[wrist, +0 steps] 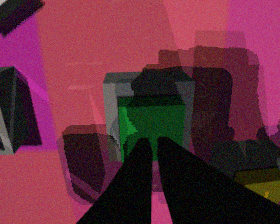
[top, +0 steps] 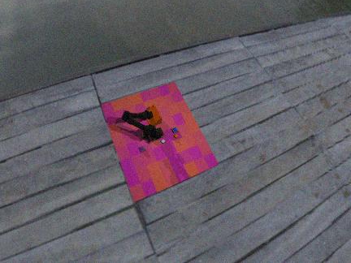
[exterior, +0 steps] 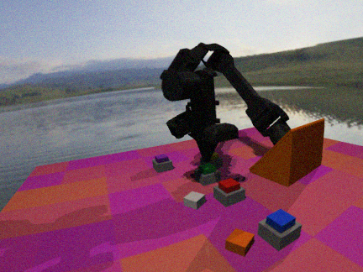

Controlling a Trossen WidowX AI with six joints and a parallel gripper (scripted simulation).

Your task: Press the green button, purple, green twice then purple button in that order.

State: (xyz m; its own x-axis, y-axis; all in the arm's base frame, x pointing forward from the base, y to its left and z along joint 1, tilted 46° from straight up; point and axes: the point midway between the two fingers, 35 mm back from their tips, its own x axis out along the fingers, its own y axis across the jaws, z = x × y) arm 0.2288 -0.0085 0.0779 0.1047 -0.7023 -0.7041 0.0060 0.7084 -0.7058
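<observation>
Right now my gripper tip is 2 cm above the green button. Round my gripper tip: red button (1 cm ahead, 10 cm to the left, 2 cm below); then grey block (8 cm ahead, 8 cm to the left, 4 cm below); then yellow button (6 cm behind, 8 cm to the right, 2 cm below).
</observation>
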